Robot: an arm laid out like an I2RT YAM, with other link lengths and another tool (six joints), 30 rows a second.
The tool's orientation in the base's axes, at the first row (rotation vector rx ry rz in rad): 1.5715, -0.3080, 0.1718
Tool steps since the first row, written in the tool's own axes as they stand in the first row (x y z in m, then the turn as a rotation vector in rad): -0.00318, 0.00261, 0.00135, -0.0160, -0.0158, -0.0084; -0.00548, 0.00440, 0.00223, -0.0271, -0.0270, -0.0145; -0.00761, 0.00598, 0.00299, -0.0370, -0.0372, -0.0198; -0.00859, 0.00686, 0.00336, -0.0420, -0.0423, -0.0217
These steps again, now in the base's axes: -0.00392, -0.00107, 0.00150, -0.0098, 0.0098, -0.0196; -0.00671, -0.00175, 0.00249, -0.0164, 0.0169, -0.0335; -0.00928, -0.00232, 0.00334, -0.0223, 0.0230, -0.0460; -0.01050, -0.00261, 0.00388, -0.0254, 0.0254, -0.0523
